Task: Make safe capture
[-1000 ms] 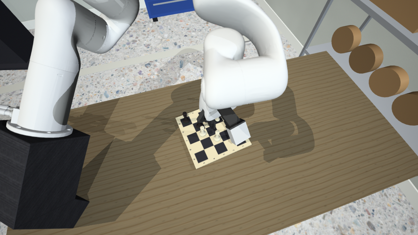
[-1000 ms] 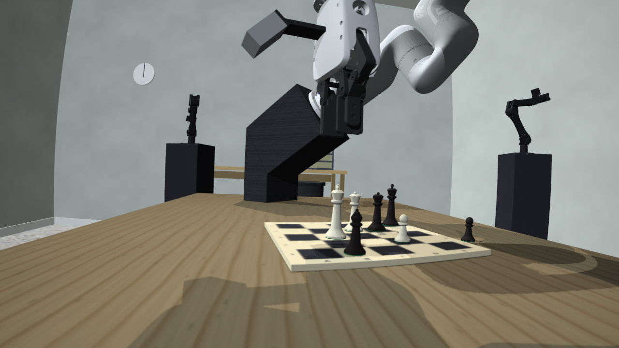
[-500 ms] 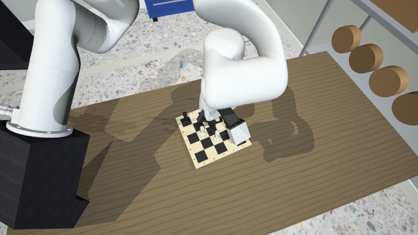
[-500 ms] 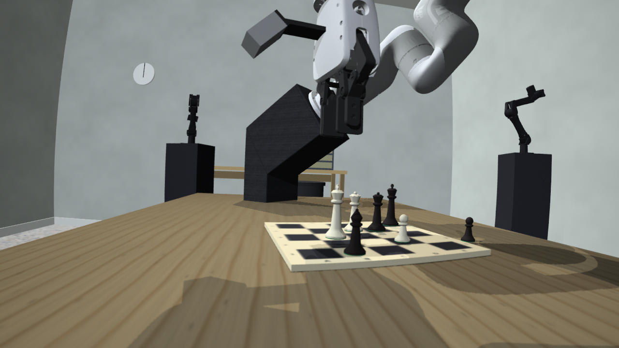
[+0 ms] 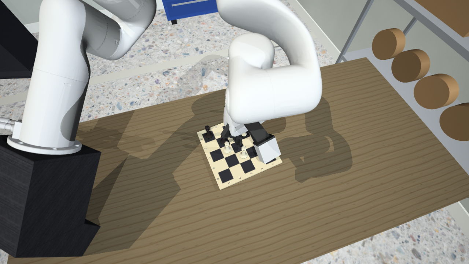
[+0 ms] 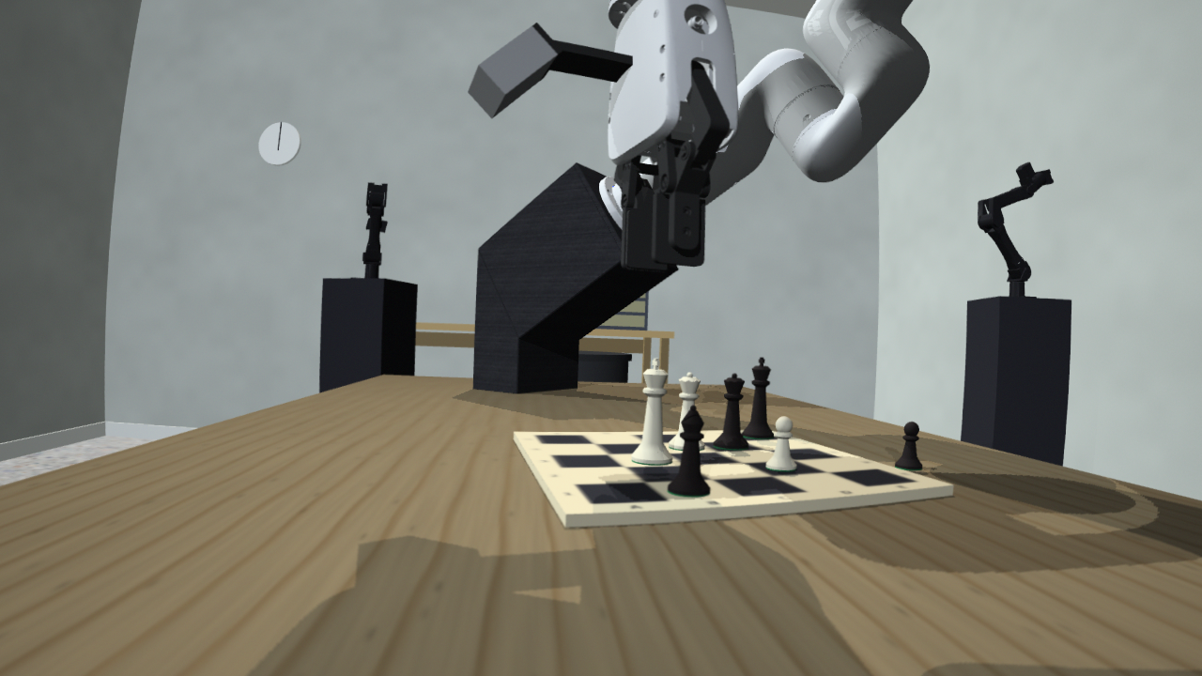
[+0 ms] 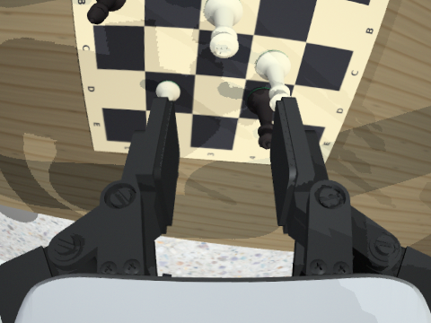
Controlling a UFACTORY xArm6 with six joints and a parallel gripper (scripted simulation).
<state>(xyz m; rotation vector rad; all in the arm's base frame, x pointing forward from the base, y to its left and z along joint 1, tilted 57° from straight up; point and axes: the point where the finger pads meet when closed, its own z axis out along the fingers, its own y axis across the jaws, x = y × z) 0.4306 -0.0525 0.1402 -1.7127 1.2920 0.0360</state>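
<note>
My hand is 110 mm above the white king. The rest, counted from my hand: black queen (60 mm behind, 50 mm to the left, 110 mm below); white queen (50 mm behind, 20 mm to the left, 110 mm below); chessboard (20 mm behind, 30 mm to the left, 140 mm below).
</note>
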